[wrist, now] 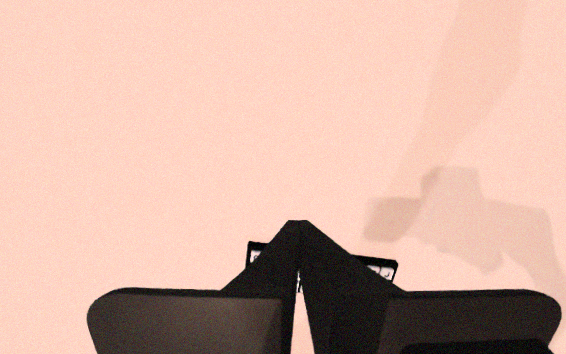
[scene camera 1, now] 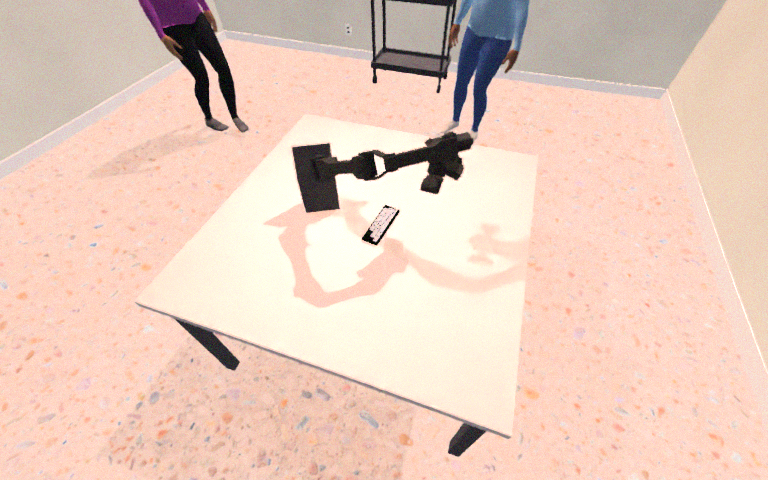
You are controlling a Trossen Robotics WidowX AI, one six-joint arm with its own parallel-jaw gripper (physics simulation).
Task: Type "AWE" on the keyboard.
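Pixels of known places: gripper, between the fingertips: (wrist: pixel 297 229); arm's base, origin of its link: (scene camera 1: pixel 321 166).
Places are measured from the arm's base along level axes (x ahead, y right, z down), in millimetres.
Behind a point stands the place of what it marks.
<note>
The keyboard (scene camera 1: pixel 381 224) {x 258, y 74, z 199 mm} (wrist: pixel 386 272) {x 256, y 155, z 200 mm}, black with white keys, lies flat on the white table (scene camera 1: pixel 362 339) {x 310, y 561, z 218 mm} (wrist: pixel 150 125) {x 483, y -131, z 218 mm}. In the wrist view its two far corners show on either side of the fingers, and a sliver shows between them; the fingers hide most of it, and the letters A, W and E cannot be made out. My gripper (scene camera 1: pixel 432 184) {x 451, y 43, z -3 mm} (wrist: pixel 297 229) {x 451, y 43, z -3 mm} is shut and empty, its fingertips touching. It is raised above the table, and in the scene view it appears up and to the right of the keyboard.
The arm's black base plate (scene camera 1: pixel 320 189) {x -6, y 33, z 94 mm} is on the table, up and to the left of the keyboard. Arm shadows fall across the table. Two people stand beyond the table, and a black shelf cart (scene camera 1: pixel 407 62) stands near the back wall.
</note>
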